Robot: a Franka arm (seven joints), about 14 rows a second.
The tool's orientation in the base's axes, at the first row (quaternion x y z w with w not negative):
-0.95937 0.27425 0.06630 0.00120
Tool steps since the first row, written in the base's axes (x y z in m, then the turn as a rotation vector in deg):
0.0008 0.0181 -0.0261 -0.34 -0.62 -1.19
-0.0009 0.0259 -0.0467 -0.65 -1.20 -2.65
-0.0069 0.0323 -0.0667 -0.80 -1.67 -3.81
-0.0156 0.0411 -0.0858 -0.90 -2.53 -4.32
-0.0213 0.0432 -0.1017 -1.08 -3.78 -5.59
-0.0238 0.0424 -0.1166 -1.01 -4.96 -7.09
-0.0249 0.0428 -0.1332 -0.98 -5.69 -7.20
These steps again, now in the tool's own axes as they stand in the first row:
-0.0055 -0.0167 0.0265 0.19 0.67 1.20
-0.0084 -0.0231 0.0474 0.42 1.27 2.66
-0.0143 -0.0261 0.0682 0.69 1.71 3.81
-0.0238 -0.0296 0.0886 1.13 2.48 4.30
-0.0276 -0.0290 0.1052 1.80 3.59 5.53
-0.0274 -0.0275 0.1202 2.67 4.50 6.96
-0.0264 -0.0278 0.1368 3.09 5.10 7.04

